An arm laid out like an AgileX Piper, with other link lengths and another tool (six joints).
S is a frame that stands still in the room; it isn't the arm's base.
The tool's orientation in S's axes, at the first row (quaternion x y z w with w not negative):
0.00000, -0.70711, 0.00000, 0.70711
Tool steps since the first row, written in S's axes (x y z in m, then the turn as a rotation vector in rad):
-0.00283, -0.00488, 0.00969, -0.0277, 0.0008, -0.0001
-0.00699, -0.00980, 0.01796, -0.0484, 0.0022, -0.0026
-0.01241, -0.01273, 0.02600, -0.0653, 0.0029, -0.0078
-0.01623, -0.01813, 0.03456, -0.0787, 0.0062, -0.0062
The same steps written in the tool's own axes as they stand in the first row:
0.00969, -0.00488, 0.00283, -0.0001, 0.0008, 0.0277
0.01796, -0.00980, 0.00699, -0.0026, 0.0022, 0.0484
0.02600, -0.01273, 0.01241, -0.0078, 0.0029, 0.0653
0.03456, -0.01813, 0.01623, -0.0062, 0.0062, 0.0787

